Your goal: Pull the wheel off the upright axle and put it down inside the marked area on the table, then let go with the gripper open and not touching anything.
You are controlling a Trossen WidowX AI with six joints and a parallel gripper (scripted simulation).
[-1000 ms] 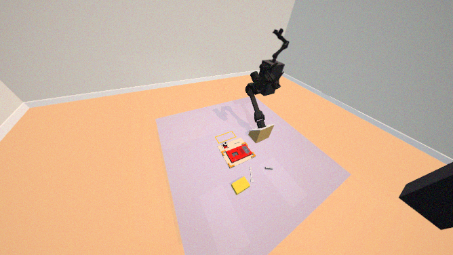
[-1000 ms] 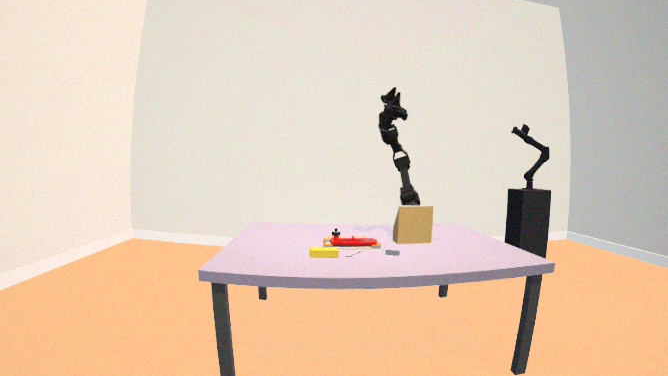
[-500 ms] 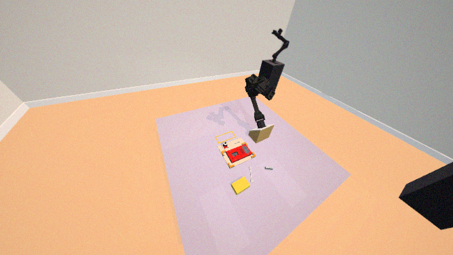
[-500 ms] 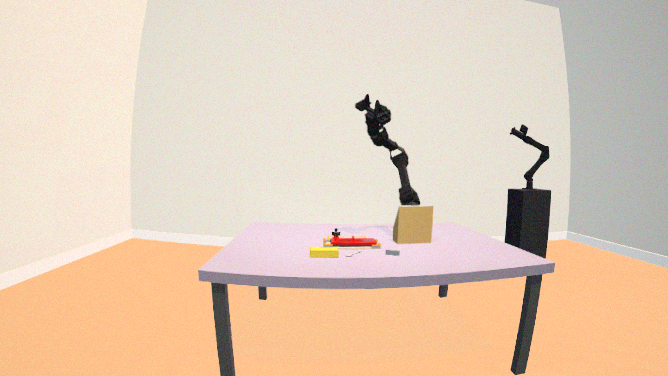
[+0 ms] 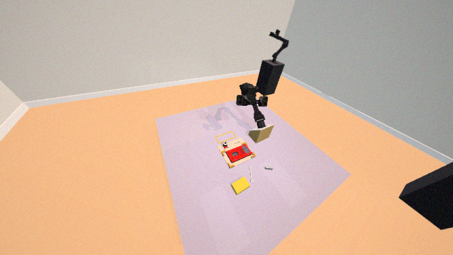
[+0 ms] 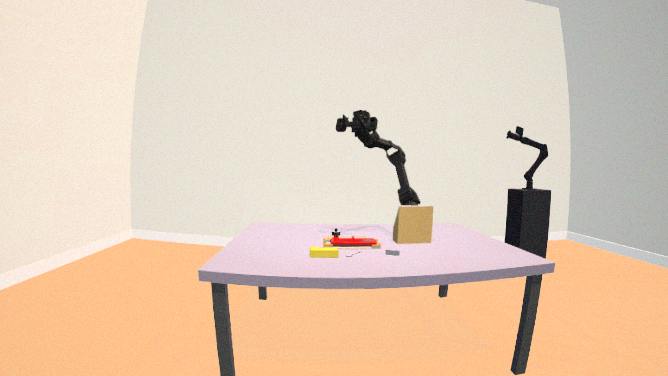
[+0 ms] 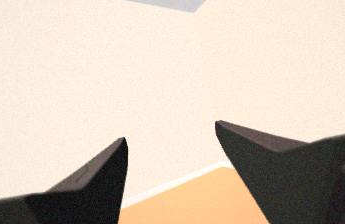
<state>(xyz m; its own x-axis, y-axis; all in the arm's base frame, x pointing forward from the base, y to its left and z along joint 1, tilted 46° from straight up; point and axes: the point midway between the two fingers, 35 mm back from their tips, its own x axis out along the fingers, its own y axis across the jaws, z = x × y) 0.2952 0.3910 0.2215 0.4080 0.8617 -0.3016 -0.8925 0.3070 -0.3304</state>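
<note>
Right now the dark wheel is 4 cm ahead of my gripper tip, 18 cm to the right of it and 53 cm below it. Also, from my gripper tip: yellow block 10 cm ahead, 16 cm to the left, 56 cm below; grey piece 17 cm behind, 16 cm to the left, 56 cm below.
</note>
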